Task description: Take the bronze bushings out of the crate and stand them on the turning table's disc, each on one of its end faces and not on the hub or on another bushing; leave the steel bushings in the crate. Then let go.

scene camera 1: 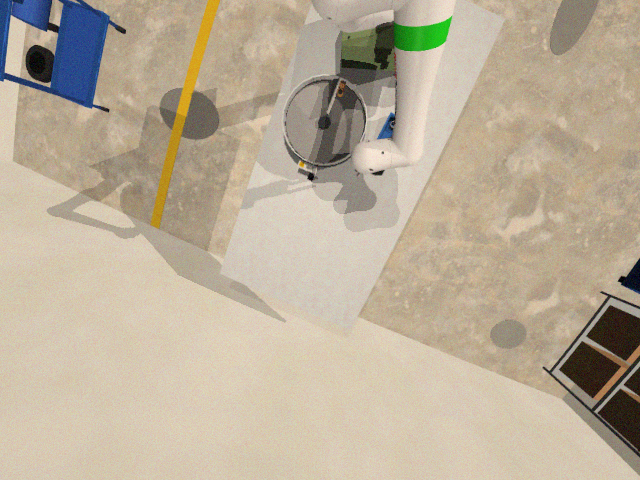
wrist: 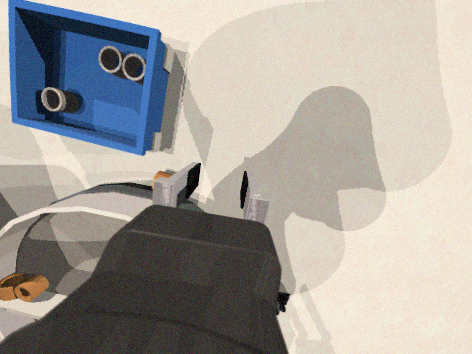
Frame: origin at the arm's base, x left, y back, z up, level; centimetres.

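Where they show: gripper, between the fingertips: (wrist: pixel 221 178).
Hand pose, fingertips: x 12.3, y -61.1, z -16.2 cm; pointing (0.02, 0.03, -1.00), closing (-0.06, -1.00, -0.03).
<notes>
Things, the pixels of their top centre, and the offset from my fingertips. "spot": a spot on its surface instead.
- blue crate, centre of its top: (wrist: pixel 76 79) (scene camera 1: pixel 394 136) dx +8.6, dy +19.7, dz -6.2 cm
- side, a spot on its surface: (wrist: pixel 121 62) spot: dx +11.6, dy +15.2, dz -8.3 cm
- apart, centre of its top: (wrist: pixel 51 99) dx +6.2, dy +25.7, dz -8.2 cm
- turning table's disc, centre of its top: (wrist: pixel 122 314) (scene camera 1: pixel 324 122) dx -27.1, dy +15.0, dz -5.2 cm
- hub, centre of its top: (scene camera 1: pixel 324 122) dx -27.1, dy +15.0, dz -5.2 cm
- bronze bushing, centre of its top: (wrist: pixel 160 185) dx -4.4, dy +9.7, dz -8.1 cm
- thin bar, a spot on its surface: (scene camera 1: pixel 333 100) spot: dx -25.9, dy +25.5, dz -3.2 cm
- small device, a spot on its surface: (scene camera 1: pixel 306 169) spot: dx -28.6, dy -9.8, dz -5.4 cm
The blue crate (scene camera 1: pixel 385 127) (wrist: pixel 151 95) holds three steel bushings, two side by side (wrist: pixel 121 62) and one apart (wrist: pixel 62 99). Two bronze bushings (scene camera 1: pixel 341 89) (wrist: pixel 40 284) are close together on the turning table's disc (scene camera 1: pixel 307 111) (wrist: pixel 47 255), near its rim and away from the hub (scene camera 1: pixel 324 122); I cannot tell surely whether they stand on end. Another bronze bushing (wrist: pixel 161 175) is partly hidden behind the left finger, near the disc's edge; what it rests on is unclear. My gripper (wrist: pixel 221 178) is open and empty, above the table. The arm hides its fingertips in the scene view.
A thin bar (scene camera 1: pixel 333 100) reaches from the hub to the rim beside the bronze pair. A green camouflage-patterned box (scene camera 1: pixel 358 46) stands behind the turning table. A small device (scene camera 1: pixel 306 169) sits at the disc's front edge. My forearm (scene camera 1: pixel 412 98) extends over the crate side.
</notes>
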